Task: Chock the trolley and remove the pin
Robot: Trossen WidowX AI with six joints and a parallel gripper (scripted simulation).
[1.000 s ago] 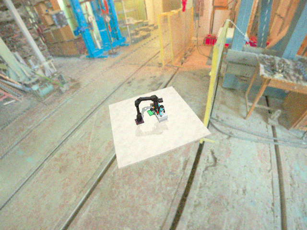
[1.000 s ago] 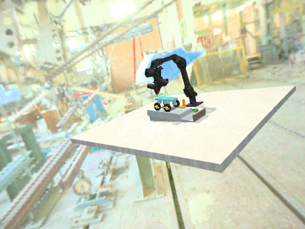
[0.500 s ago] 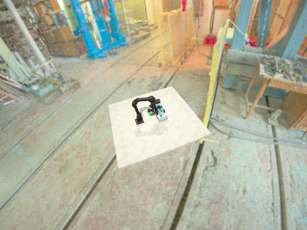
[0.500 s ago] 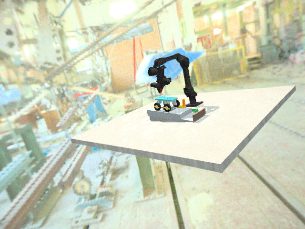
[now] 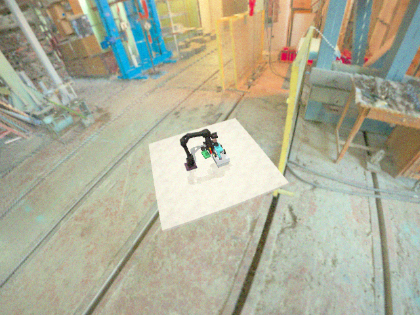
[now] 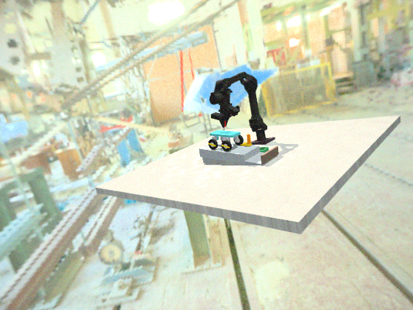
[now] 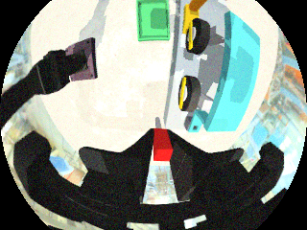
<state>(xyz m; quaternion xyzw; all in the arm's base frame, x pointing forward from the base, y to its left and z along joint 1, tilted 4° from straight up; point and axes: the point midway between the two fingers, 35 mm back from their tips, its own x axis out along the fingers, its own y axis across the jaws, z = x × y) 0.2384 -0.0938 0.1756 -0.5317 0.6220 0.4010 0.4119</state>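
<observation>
The yellow chock lies 6 cm ahead of my gripper tip, 16 cm to the left of it and 8 cm below it. Also, from my gripper tip: trolley (11 cm ahead, 6 cm to the left, 5 cm below); then grey ramp (11 cm ahead, 7 cm to the left, 12 cm below); then red-headed stop pin (right at my gripper tip).
</observation>
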